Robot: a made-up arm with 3 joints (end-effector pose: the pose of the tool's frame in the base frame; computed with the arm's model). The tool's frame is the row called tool. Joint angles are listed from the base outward.
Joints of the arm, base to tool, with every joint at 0 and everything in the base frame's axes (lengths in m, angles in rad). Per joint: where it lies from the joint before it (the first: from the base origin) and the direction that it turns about. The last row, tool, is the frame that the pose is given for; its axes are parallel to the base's.
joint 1: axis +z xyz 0 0 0.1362
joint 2: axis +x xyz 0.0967 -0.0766 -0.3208
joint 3: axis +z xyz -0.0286 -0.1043 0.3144
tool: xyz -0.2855 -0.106 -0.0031
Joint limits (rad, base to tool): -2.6..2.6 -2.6..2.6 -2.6..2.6
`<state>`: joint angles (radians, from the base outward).
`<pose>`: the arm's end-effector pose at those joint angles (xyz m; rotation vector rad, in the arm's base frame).
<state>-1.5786 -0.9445 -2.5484</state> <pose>0.2576 -0.2476 -0.1181 1.0082 0.5312 1.9655</pose>
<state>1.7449 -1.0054 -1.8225</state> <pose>-0.2946 -0.0147 -0.1855 0.2125 -0.9829 -0.0709</pose>
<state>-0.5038 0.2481 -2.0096</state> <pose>0.1012 -0.0100 0.1661 0.2389 0.2238 -2.4970</pose>
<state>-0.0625 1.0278 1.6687</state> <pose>0.1675 -0.5500 -0.3474 0.7372 -0.8661 1.4497</pose>
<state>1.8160 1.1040 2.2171</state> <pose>0.3823 0.4303 -0.2842 -1.3203 0.2684 -1.9738</pose>
